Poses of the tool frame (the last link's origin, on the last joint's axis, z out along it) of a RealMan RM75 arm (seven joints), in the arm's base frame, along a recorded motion.
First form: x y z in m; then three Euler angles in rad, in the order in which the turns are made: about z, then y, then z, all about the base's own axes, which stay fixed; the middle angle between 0 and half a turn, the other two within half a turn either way.
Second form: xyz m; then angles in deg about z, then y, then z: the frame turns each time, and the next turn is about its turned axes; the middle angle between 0 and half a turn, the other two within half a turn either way. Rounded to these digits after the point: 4 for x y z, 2 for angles.
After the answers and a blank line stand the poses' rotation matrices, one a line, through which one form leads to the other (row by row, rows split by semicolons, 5 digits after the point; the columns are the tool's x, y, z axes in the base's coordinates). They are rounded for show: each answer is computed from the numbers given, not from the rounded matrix.
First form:
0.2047 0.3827 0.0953 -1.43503 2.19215 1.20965
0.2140 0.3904 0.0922 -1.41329 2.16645 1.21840
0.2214 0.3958 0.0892 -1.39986 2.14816 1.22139
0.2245 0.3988 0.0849 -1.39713 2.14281 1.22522
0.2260 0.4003 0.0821 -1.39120 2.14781 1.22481
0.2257 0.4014 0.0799 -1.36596 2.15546 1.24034
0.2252 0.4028 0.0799 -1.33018 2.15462 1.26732
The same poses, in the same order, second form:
0.2047 0.3827 0.0953 69.31 125.60 -82.22
0.2140 0.3904 0.0922 69.81 124.13 -80.98
0.2214 0.3958 0.0892 69.98 123.08 -80.21
0.2245 0.3988 0.0849 70.20 122.77 -80.05
0.2260 0.4003 0.0821 70.18 123.06 -79.71
0.2257 0.4014 0.0799 71.07 123.50 -78.26
0.2252 0.4028 0.0799 72.61 123.45 -76.21

0.89904 -0.33042 0.28730; -0.42380 -0.49175 0.76064; -0.11005 -0.80561 -0.58214
0.89656 -0.33846 0.28571; -0.42347 -0.46592 0.77691; -0.12984 -0.81754 -0.56105
0.89410 -0.34396 0.28685; -0.42459 -0.44713 0.78728; -0.14253 -0.82569 -0.54582
0.89504 -0.34319 0.28482; -0.42165 -0.44313 0.79110; -0.14529 -0.82817 -0.54133
0.89256 -0.35007 0.28422; -0.42534 -0.44436 0.78843; -0.14971 -0.82462 -0.54552
0.88969 -0.36774 0.27058; -0.42388 -0.44514 0.78878; -0.16962 -0.81646 -0.55192
0.88756 -0.38739 0.24934; -0.41558 -0.43966 0.79623; -0.19883 -0.81032 -0.55122

